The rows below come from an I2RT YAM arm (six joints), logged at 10 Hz.
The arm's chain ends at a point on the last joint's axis. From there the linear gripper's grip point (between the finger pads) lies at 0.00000 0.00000 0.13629 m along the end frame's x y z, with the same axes.
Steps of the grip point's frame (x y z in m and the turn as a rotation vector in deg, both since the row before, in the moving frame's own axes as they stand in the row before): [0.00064 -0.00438 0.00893 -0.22 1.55 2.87]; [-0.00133 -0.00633 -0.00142 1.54 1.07 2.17]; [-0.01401 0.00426 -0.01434 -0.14 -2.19 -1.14]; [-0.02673 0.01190 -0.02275 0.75 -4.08 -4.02]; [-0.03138 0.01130 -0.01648 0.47 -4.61 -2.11]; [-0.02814 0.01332 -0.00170 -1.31 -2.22 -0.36]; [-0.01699 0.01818 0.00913 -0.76 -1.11 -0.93]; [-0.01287 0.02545 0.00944 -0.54 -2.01 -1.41]
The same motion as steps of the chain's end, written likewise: [-0.00303 -0.00500 0.00898 -0.22 1.55 2.87]; [-0.00394 -0.00272 -0.00135 1.54 1.07 2.17]; [-0.00881 0.00388 -0.01424 -0.14 -2.19 -1.14]; [-0.01698 0.01334 -0.02239 0.75 -4.08 -4.02]; [-0.02041 0.01221 -0.01603 0.47 -4.61 -2.11]; [-0.02287 0.01019 -0.00156 -1.31 -2.22 -0.36]; [-0.01436 0.01635 0.00917 -0.76 -1.11 -0.93]; [-0.00811 0.02411 0.00953 -0.54 -2.01 -1.41]
